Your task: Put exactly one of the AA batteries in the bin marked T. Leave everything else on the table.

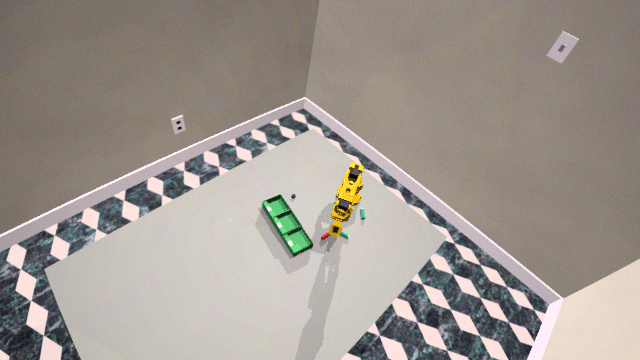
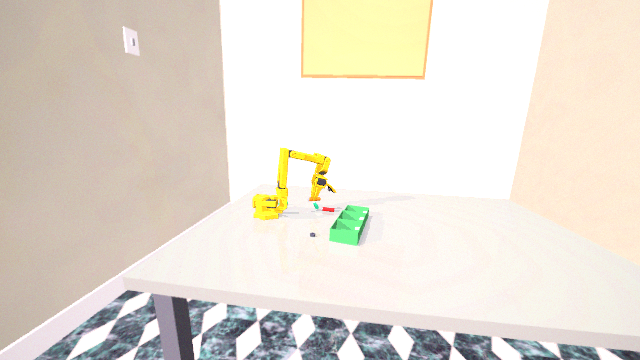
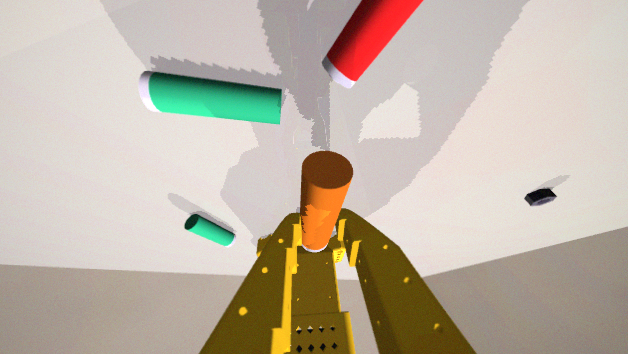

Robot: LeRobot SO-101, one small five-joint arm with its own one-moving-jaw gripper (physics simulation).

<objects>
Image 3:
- orange battery: 326, 175
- green battery: 162, 92
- green battery: 197, 224
</objects>
